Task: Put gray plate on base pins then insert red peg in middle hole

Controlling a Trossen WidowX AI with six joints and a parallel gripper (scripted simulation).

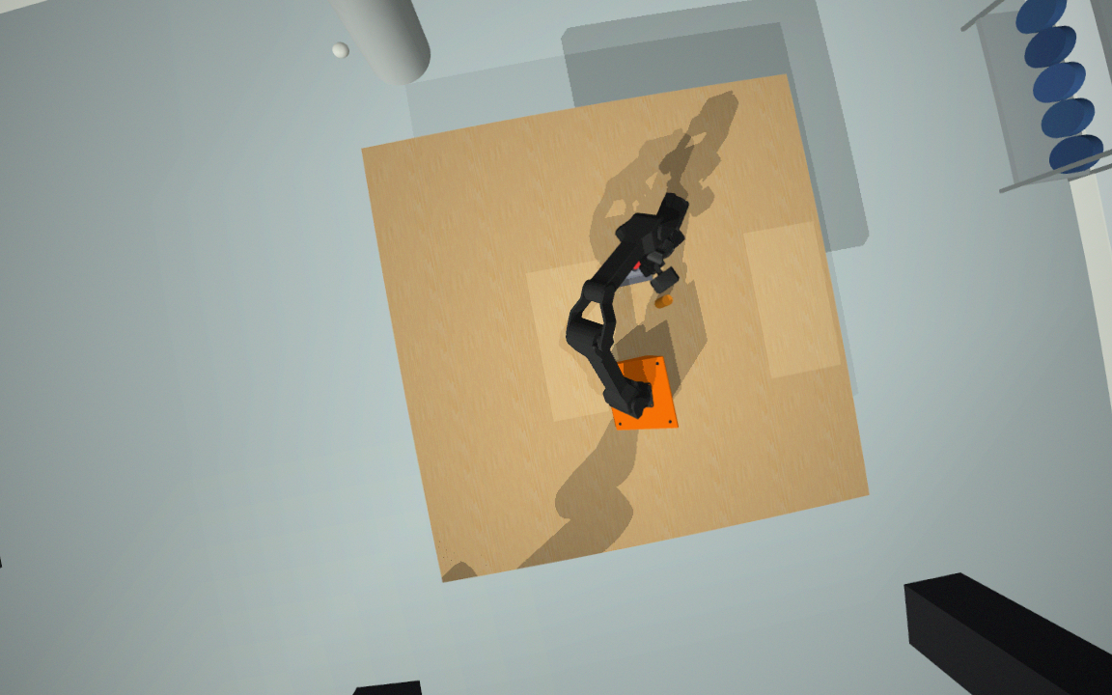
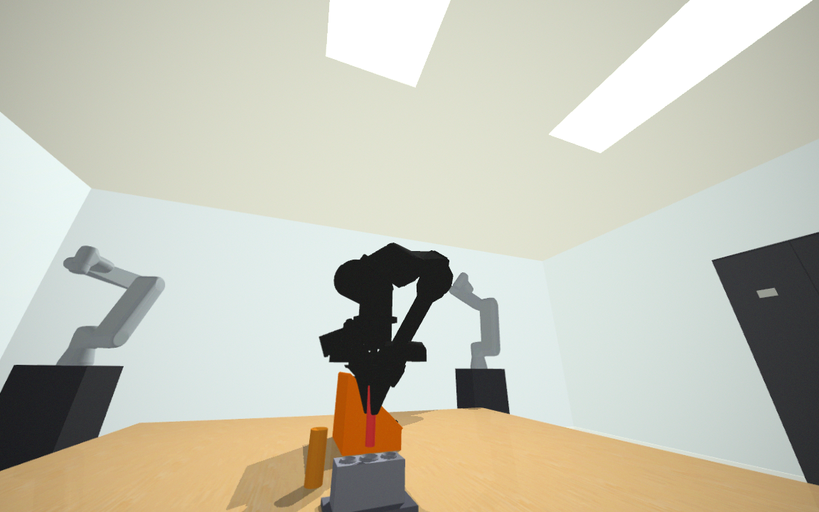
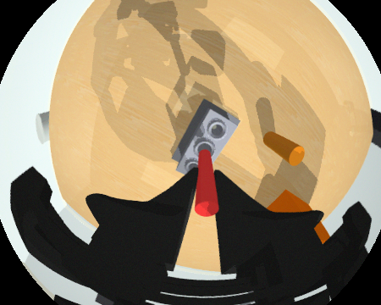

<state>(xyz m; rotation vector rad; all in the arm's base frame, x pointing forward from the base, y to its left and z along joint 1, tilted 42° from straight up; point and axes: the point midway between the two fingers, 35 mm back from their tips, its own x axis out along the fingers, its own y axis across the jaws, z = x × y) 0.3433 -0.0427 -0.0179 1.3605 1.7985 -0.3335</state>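
Now: gripper tip right at the red peg. From my gripper tip the other things lie so: gray base: 110 mm below; orange cylinder: 100 mm behind, 70 mm to the right, 70 mm below; gray plate: 70 mm below.
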